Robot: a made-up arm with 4 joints.
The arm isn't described. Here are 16 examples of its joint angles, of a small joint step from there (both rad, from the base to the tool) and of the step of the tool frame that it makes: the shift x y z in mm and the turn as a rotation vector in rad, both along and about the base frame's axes.
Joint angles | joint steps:
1: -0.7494 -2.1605 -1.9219 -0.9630 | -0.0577 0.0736 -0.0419 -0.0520
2: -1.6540 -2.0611 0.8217 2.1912 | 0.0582 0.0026 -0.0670 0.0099
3: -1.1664 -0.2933 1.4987 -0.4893 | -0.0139 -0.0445 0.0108 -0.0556
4: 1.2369 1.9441 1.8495 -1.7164 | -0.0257 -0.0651 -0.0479 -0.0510
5: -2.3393 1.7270 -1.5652 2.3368 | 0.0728 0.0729 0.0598 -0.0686
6: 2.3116 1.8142 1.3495 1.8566 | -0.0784 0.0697 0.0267 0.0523
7: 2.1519 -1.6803 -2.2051 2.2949 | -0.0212 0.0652 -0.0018 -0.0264
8: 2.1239 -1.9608 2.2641 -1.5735 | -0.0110 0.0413 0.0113 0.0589
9: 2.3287 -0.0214 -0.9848 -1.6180 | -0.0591 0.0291 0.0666 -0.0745
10: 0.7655 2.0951 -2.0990 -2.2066 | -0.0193 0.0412 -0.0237 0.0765
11: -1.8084 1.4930 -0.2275 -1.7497 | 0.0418 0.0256 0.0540 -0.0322
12: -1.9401 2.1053 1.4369 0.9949 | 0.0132 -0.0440 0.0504 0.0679
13: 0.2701 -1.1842 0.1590 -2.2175 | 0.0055 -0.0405 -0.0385 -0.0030
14: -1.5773 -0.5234 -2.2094 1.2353 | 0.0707 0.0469 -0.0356 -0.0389
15: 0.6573 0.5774 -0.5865 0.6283 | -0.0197 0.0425 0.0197 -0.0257
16: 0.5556 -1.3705 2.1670 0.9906 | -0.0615 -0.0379 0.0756 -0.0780
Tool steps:
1: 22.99 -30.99 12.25 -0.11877 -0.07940 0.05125
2: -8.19 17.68 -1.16 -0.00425 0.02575 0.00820
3: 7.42 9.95 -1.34 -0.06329 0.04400 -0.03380
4: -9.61 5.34 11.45 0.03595 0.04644 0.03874
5: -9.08 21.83 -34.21 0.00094 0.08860 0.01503
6: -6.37 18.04 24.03 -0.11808 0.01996 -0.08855
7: -7.35 14.98 13.25 -0.02462 0.06139 -0.05669
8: -5.88 10.25 -8.95 -0.01674 0.04115 0.02112
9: 10.12 7.36 9.68 0.00205 -0.05879 -0.03345
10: -6.94 14.80 -0.22 0.03497 0.02872 -0.03316
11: -5.03 16.50 -6.46 -0.01166 0.00839 -0.00795
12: 10.76 -5.26 -6.37 -0.06382 0.01892 -0.04633
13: -8.48 -4.79 -13.98 -0.03060 0.04547 -0.00119
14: 17.17 18.19 -32.71 0.08064 -0.04805 0.06929
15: -1.58 -1.18 -2.28 -0.01922 -0.03129 0.00664
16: 13.41 -11.97 -28.96 0.00151 -0.04502 0.06110
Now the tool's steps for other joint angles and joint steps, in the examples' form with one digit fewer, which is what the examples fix.
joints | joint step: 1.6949 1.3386 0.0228 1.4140 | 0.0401 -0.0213 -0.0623 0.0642
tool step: 9.2 -31.6 -10.6 0.1004 0.0215 -0.0403
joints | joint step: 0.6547 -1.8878 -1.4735 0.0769 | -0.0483 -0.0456 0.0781 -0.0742
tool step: 14.0 7.0 -12.8 0.0008 0.1012 -0.0442
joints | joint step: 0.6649 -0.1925 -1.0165 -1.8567 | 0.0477 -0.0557 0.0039 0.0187
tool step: 3.5 5.5 0.7 0.0330 0.0308 0.0347
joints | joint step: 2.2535 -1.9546 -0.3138 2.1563 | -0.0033 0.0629 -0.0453 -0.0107
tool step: 12.9 26.8 4.4 -0.0470 0.0237 -0.0488
